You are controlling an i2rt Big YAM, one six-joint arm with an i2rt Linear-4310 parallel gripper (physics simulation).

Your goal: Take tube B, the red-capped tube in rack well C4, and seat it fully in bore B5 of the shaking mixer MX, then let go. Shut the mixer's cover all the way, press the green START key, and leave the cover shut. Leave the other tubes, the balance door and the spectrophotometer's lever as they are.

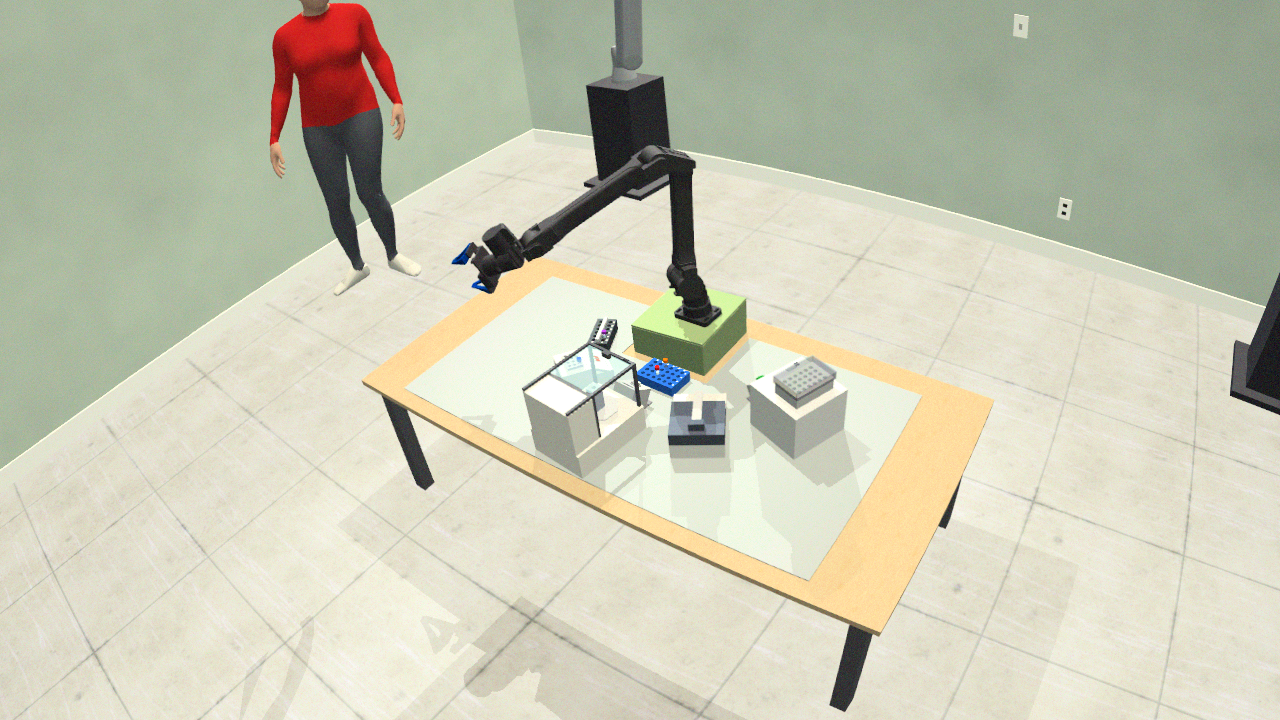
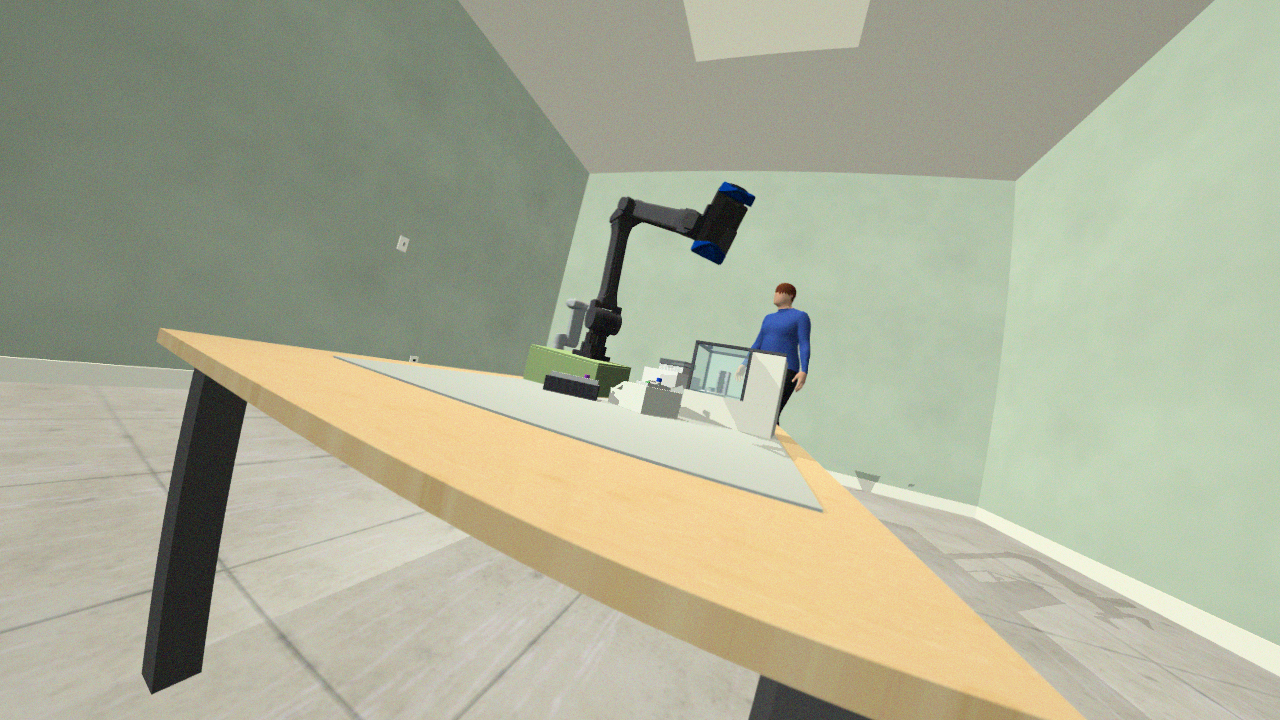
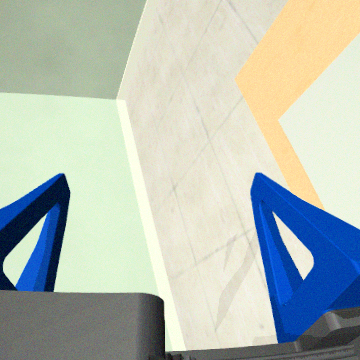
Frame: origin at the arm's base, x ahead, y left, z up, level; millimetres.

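Seen in the pictures: gripper, fingertip midpoint: point(image 1: 462, 273) point(image 2: 726, 217) point(image 3: 160, 181); arm's base, origin of the base link: point(image 1: 698, 314) point(image 2: 591, 357).
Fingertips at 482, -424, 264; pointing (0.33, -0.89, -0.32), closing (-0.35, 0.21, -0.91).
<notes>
Pixels of each thing's top centre, then the offset from my fingertips to it, as dx, dy, dz. "pt": a spot on its surface instead.
- red-capped tube, middle of its top: point(image 1: 657, 366) -278, +429, -320
- blue rack, middle of its top: point(image 1: 662, 372) -288, +438, -344
- white box, middle of its top: point(image 1: 788, 361) point(image 2: 669, 358) -347, +817, -185
- see-through cover, middle of its top: point(image 1: 803, 372) point(image 2: 677, 360) -330, +872, -185
- small green spot, surface spot: point(image 1: 759, 377) pt -378, +706, -306
- glass-sided balance, middle of its top: point(image 1: 590, 363) point(image 2: 729, 346) -36, +433, -152
- dark-topped instrument, middle of its top: point(image 1: 697, 401) point(image 2: 693, 383) -175, +652, -273
The red-capped tube point(image 1: 657, 368) stands in the blue rack point(image 1: 664, 378) in front of the arm's green base; its well letter is too small to read. The likely mixer is the white box point(image 1: 795, 416) at the right, with a grey holed block and what looks like a see-through cover point(image 1: 805, 379) on top; the cover's exact state is too small to tell. A small green spot point(image 1: 759, 377) shows at its left rear edge. My gripper point(image 1: 464, 274) point(image 2: 723, 222) point(image 3: 160, 181) is open and empty, high above the table's far left end, well away from rack and mixer.
The glass-sided balance point(image 1: 581, 407) point(image 2: 765, 394) stands left of the rack. A dark-topped instrument point(image 1: 697, 422) stands between balance and mixer. A small black rack point(image 1: 604, 333) point(image 2: 571, 385) lies behind the balance. A person in red point(image 1: 332, 67) and one in blue point(image 2: 784, 335) stand beyond the table.
</notes>
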